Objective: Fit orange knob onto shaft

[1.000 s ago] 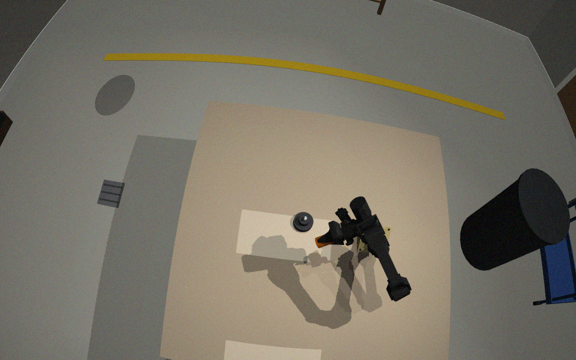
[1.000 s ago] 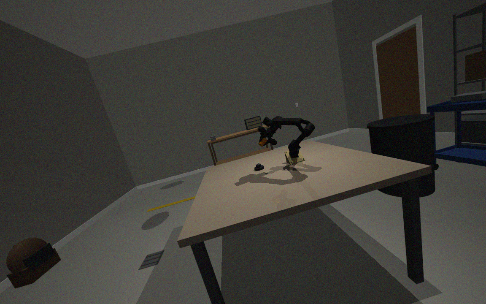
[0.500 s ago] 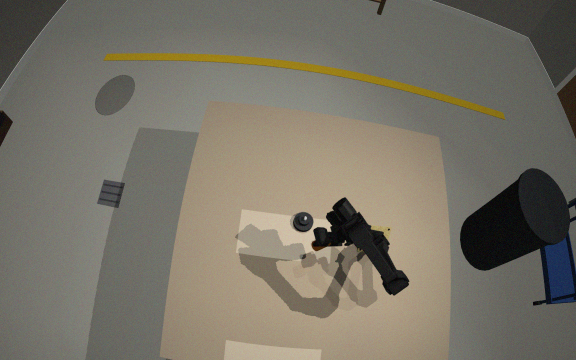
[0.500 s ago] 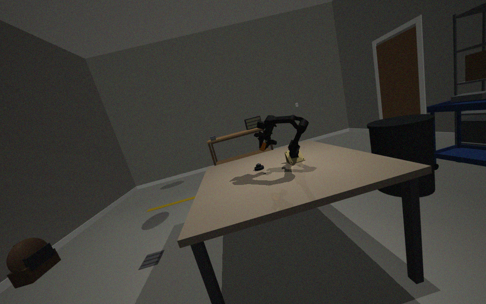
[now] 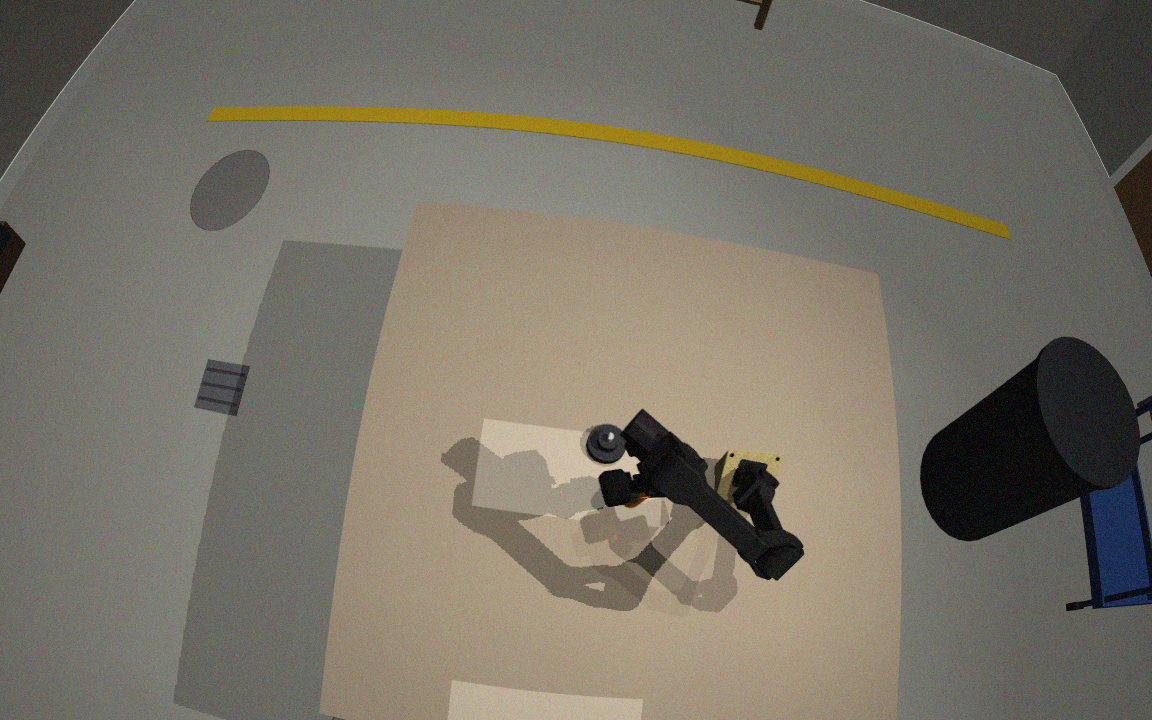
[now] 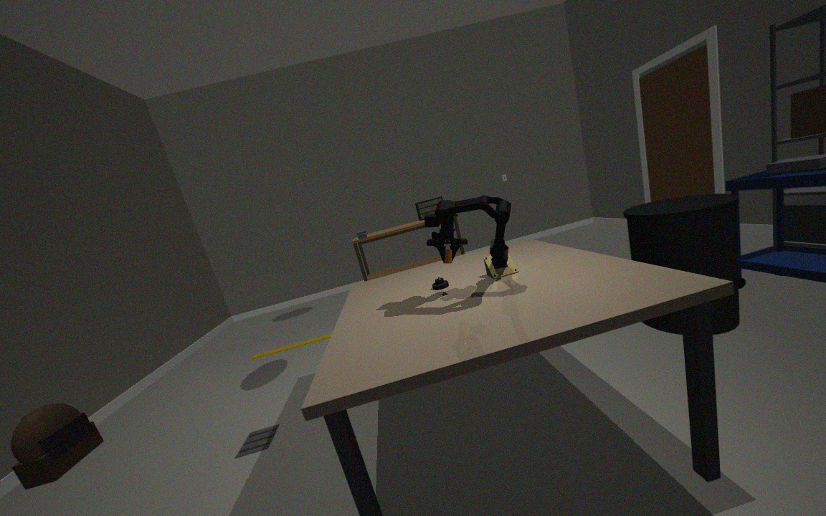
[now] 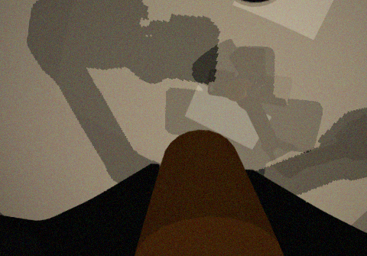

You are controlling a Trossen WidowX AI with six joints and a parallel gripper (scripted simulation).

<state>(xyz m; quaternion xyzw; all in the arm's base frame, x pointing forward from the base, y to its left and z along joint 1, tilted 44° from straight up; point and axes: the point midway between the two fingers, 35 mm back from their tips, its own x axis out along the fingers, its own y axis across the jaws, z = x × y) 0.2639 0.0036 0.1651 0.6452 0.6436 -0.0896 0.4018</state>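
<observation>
Now: gripper tip 50 mm short of the round pedestal, 150 mm to the left of it and 130 mm above it. The rest, counted from my gripper tip: orange knob 10 mm behind, 30 mm above.
</observation>
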